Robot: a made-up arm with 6 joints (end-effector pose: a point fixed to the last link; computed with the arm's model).
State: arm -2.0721 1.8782 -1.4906 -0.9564 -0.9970 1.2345
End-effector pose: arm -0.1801 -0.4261 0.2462 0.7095 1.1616 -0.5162
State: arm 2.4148 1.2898 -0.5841 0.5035 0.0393 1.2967
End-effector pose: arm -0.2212 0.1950 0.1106 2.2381 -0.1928 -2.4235
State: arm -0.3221 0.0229 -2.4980 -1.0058 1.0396 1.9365
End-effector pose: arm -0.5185 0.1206 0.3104 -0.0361 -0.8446 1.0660
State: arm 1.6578 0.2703 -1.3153 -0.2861 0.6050 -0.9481
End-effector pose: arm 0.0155 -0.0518 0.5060 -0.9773 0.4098 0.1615
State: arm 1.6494 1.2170 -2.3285 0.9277 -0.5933 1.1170
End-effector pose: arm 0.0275 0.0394 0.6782 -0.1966 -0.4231 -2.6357
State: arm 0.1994 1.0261 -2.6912 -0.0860 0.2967 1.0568
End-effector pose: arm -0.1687 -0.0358 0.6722 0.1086 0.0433 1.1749
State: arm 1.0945 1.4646 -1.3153 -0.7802 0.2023 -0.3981
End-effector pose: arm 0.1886 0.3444 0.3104 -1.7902 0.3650 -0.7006
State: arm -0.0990 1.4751 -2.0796 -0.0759 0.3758 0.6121
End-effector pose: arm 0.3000 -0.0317 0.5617 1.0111 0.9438 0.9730
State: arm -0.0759 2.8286 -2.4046 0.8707 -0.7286 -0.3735
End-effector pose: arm 0.5990 -0.0804 0.0506 1.2151 1.0988 0.6335
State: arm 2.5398 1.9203 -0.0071 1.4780 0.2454 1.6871
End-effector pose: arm -0.0427 0.0092 -0.0899 -2.9031 0.2833 2.5189
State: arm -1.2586 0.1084 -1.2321 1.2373 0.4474 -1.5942
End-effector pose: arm -0.0091 0.1191 0.4962 -0.5768 0.3265 -1.6339
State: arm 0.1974 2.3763 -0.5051 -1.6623 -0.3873 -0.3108
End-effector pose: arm 0.1305 0.0522 -0.1605 3.0502 0.4477 -1.0338
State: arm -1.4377 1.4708 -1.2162 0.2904 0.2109 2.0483
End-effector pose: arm 0.0559 -0.3865 0.2660 2.0711 -0.7198 -0.1485
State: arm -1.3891 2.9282 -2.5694 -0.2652 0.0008 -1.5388
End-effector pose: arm 0.1118 -0.6087 0.0181 -1.8504 -0.2245 -2.8963
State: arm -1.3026 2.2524 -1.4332 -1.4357 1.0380 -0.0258
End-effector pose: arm 0.0632 -0.4501 0.0196 -2.1028 -0.5748 2.4870
